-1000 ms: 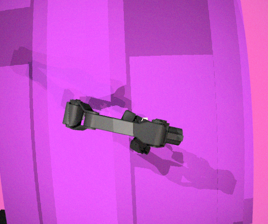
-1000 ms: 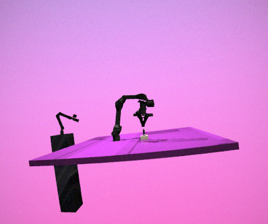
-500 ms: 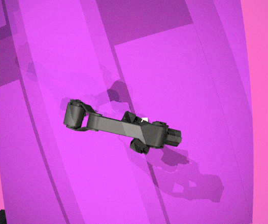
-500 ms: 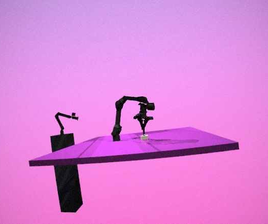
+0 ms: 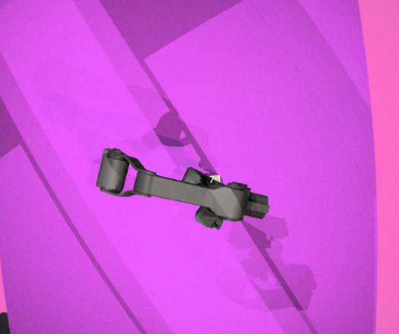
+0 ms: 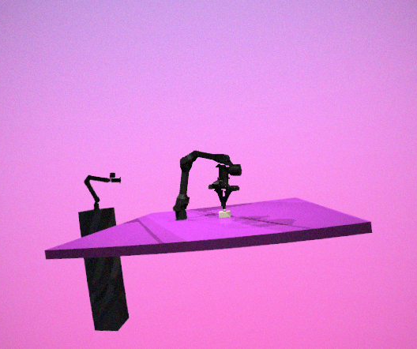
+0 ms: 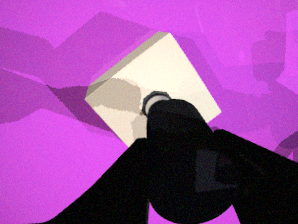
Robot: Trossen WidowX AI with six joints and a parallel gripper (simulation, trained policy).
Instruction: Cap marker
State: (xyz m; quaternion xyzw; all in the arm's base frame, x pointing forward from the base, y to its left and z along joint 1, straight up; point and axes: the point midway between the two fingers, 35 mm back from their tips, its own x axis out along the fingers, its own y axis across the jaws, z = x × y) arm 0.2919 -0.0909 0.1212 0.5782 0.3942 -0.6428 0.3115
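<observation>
Now: the white holder block 7 cm below my gripper tip. The rest, counted from my gripper tip: dark cap (1 cm above).
</observation>
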